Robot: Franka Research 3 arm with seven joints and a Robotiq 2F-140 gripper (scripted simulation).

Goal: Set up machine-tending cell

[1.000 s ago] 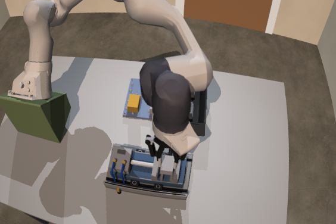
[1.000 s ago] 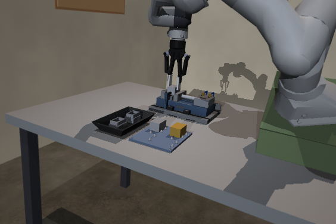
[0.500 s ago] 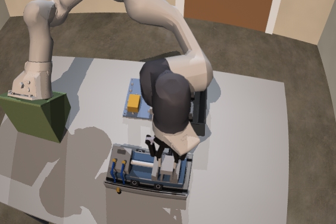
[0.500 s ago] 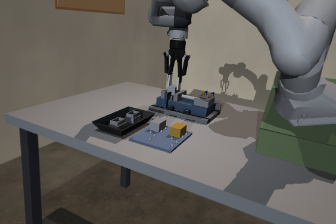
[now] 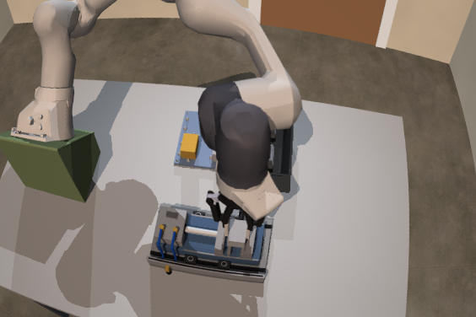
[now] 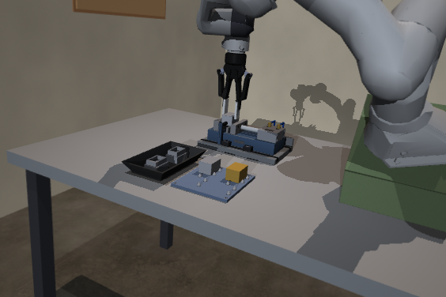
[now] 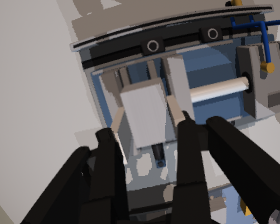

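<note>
Right now my hand is 70 mm past the blue vise, 10 mm to the right of it and 100 mm above it. From my hand the other things lie so: brass blank (130 mm behind, 300 mm to the left, 110 mm below); then aluminium blank (50 mm behind, 290 mm to the left, 110 mm below).
</note>
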